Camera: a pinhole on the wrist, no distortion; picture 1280 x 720 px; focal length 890.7 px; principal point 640.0 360.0 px. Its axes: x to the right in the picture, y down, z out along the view. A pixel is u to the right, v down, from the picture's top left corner.
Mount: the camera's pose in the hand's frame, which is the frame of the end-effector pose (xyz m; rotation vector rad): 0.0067 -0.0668 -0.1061 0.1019 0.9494 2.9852
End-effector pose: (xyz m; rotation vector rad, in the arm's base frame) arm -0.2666 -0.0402 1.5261 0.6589 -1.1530 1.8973
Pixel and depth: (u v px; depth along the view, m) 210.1 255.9 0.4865
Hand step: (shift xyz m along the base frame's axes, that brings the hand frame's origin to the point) -0.3544 -0.1850 0.1939
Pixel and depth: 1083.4 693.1 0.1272
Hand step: 0.0523 -0.0350 -0.0087
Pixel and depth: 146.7 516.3 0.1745
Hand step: -0.0663 -0.0026 0.1054
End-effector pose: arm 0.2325 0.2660 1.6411 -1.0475 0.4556 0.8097
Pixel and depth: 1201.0 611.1 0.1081
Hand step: -0.0131 -0.0237 0.0542
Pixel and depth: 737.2 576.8 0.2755
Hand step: -0.0386 0.1499 0.0521
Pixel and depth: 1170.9 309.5 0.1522
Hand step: -0.0713 -0.0031 0.0409
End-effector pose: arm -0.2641 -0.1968 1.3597 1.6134 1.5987 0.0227
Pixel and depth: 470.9 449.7 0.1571
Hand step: 0.0329 0.0250 -0.0378
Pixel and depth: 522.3 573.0 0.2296
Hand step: 0.0869 -0.0120 -0.0879
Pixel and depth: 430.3 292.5 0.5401
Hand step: 0.4211 0.0251 -0.1309
